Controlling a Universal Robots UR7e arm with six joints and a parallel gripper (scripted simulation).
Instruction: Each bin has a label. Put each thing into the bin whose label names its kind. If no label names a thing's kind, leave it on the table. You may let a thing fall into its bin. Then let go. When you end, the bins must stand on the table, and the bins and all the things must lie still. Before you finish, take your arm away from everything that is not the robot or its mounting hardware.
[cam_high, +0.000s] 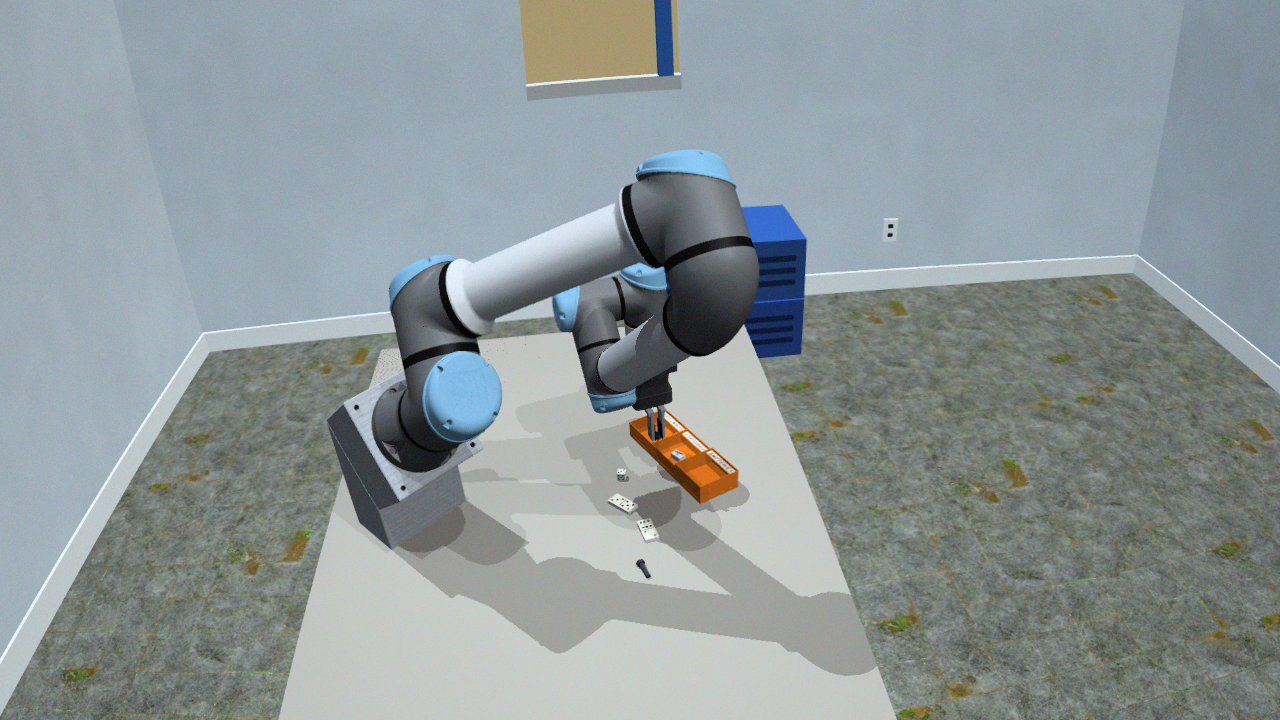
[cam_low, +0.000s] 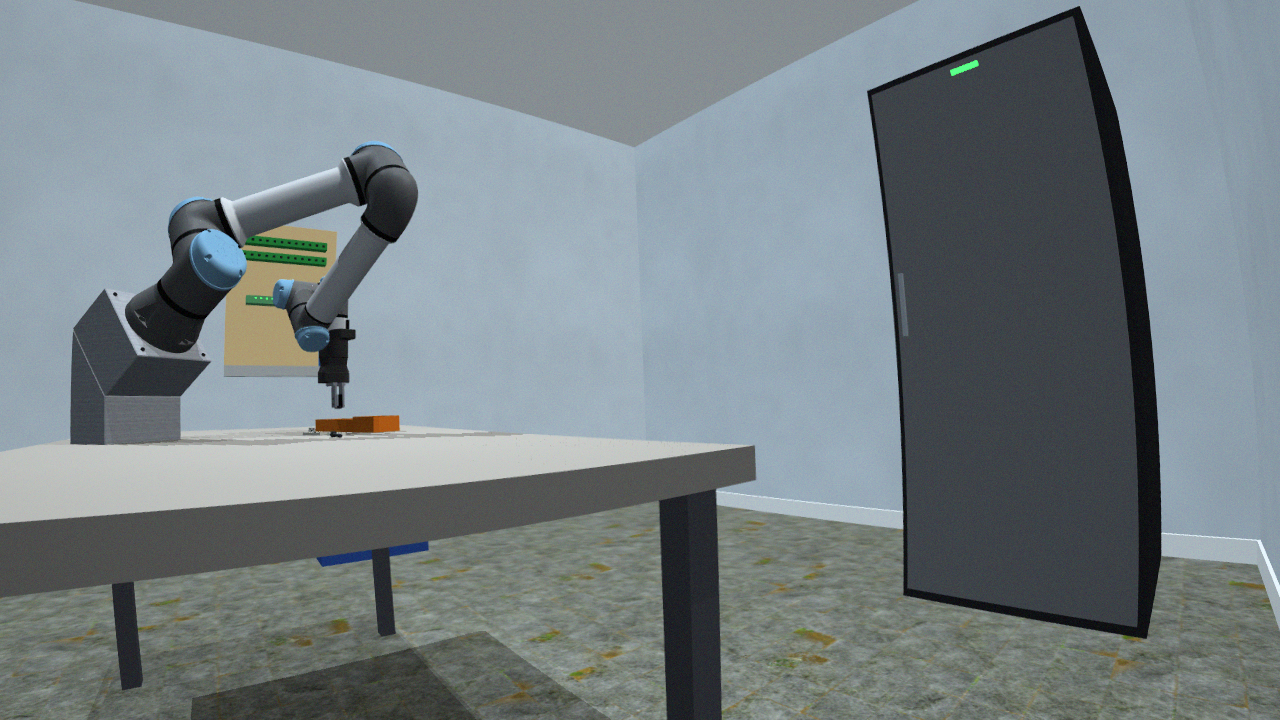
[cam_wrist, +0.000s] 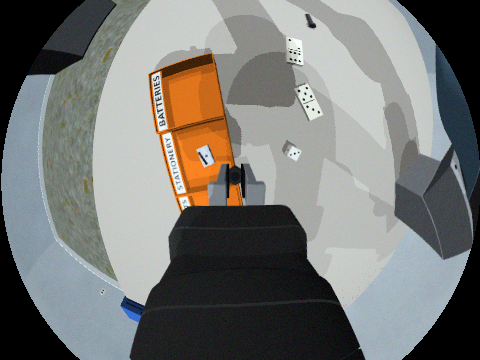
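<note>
Now: the grey piece 3 cm ahead of my hand, 1 cm to the right of it and 7 cm below it. Round my hand: white die 8 cm behind, 7 cm below; then black bolt 16 cm behind, 24 cm to the right, 7 cm below; then black nut 2 cm below.
</note>
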